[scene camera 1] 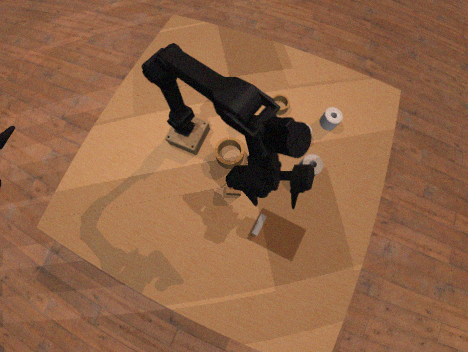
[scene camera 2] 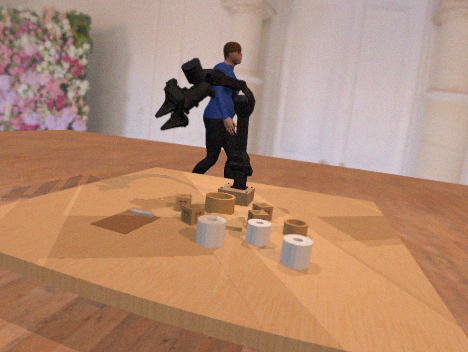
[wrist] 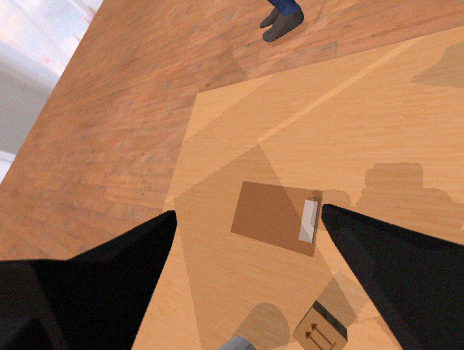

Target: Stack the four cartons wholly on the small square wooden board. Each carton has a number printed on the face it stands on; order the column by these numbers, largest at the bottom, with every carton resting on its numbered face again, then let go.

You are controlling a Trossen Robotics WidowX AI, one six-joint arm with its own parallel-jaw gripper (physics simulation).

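Pixels of known places: gripper, fingertip midpoint: (scene camera 1: 274,206) (scene camera 2: 158,123) (wrist: 248,214); arm's base at its link origin: (scene camera 1: 184,127) (scene camera 2: 239,187).
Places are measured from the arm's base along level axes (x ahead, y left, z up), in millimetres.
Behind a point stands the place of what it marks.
Observation:
My gripper (scene camera 1: 275,205) @[y -190, x 413, z 254 mm] (scene camera 2: 159,122) @[y -190, x 413, z 254 mm] (wrist: 248,214) @[y -190, x 413, z 254 mm] is open and empty, high above the table. Four small brown cartons show in scene camera 2: one carton (scene camera 2: 183,201) @[y -127, x 303, z -18 mm] and a nearer carton (scene camera 2: 192,214) @[y -41, x 420, z -19 mm] left of the large ring, and another carton (scene camera 2: 262,210) @[y 160, x 289, z -1 mm] close behind a fourth carton (scene camera 2: 258,216) @[y 157, x 343, z -8 mm] to the right. In the wrist view a carton (wrist: 320,332) @[y -62, x 384, z -3 mm] with arrows on its side shows at the bottom edge. In scene camera 1 the arm hides most of the cartons. The small wooden board (scene camera 2: 234,228) @[y 92, x 382, z -51 mm] shows as a thin edge between the rolls. The numbers are hidden.
A brown clipboard (scene camera 1: 285,237) @[y -229, x 531, z -55 mm] (scene camera 2: 122,222) @[y -231, x 524, z -55 mm] (wrist: 267,212) @[y -231, x 509, z -55 mm] with a silver clip lies flat. A large ring (scene camera 2: 220,204) @[y 0, x 259, z -16 mm] and a smaller ring (scene camera 2: 295,229) @[y 282, x 348, z -27 mm] stand near the cartons. Three white rolls (scene camera 2: 211,232) @[y 71, x 555, z -12 mm] (scene camera 2: 258,233) @[y 185, x 474, z -18 mm] (scene camera 2: 297,252) @[y 305, x 573, z -11 mm] stand in front. A person (scene camera 2: 220,100) is behind the arm.

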